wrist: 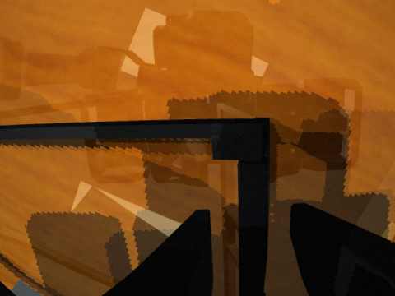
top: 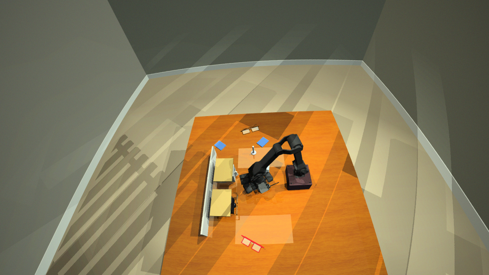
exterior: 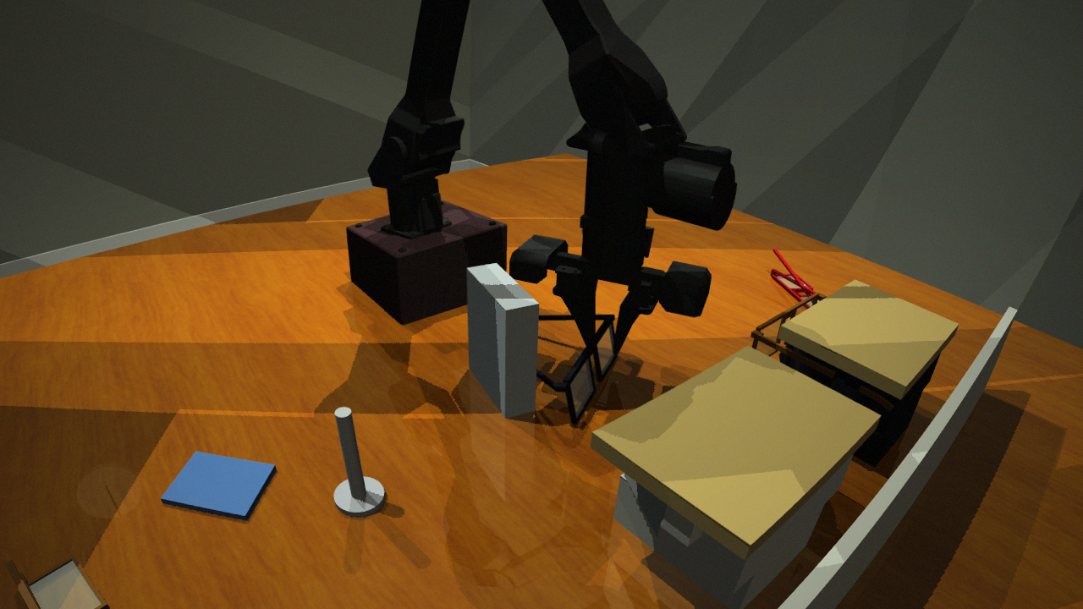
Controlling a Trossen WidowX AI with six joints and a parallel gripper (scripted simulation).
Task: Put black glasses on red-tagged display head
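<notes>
The grey post is 29 cm to the right of my gripper tip and 2 cm behind it. Round my gripper tip: dark head (22 cm ahead, 9 cm to the left, 4 cm above); then white block (10 cm to the right, 5 cm behind, 4 cm above); then pale head (18 cm ahead, 13 cm to the right, 4 cm above).
</notes>
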